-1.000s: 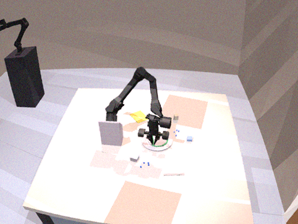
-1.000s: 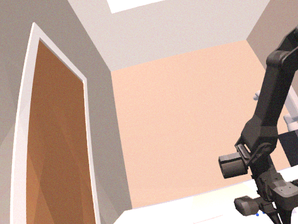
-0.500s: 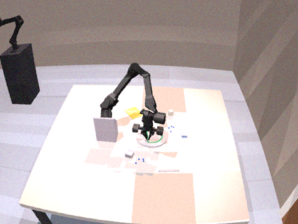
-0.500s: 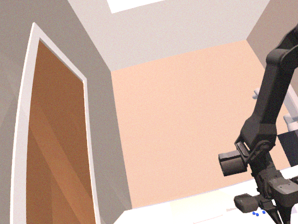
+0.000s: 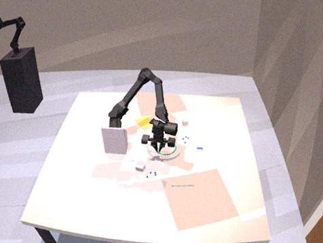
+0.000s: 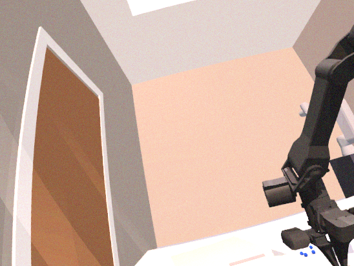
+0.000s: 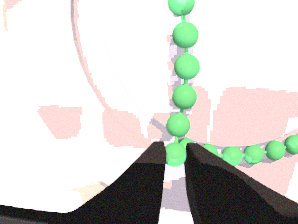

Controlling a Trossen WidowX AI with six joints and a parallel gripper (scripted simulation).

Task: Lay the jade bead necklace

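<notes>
Now: gripper tip 3 cm short of the round white bead board, 5 cm to the right of it and 1 cm above it. The rest, counted from my gripper tip: yellow sheet 11 cm behind, 30 cm to the left, 2 cm below; then thin rod 15 cm ahead, 23 cm to the right, 2 cm below; then blue block 24 cm ahead, 8 cm to the left, 1 cm below.
</notes>
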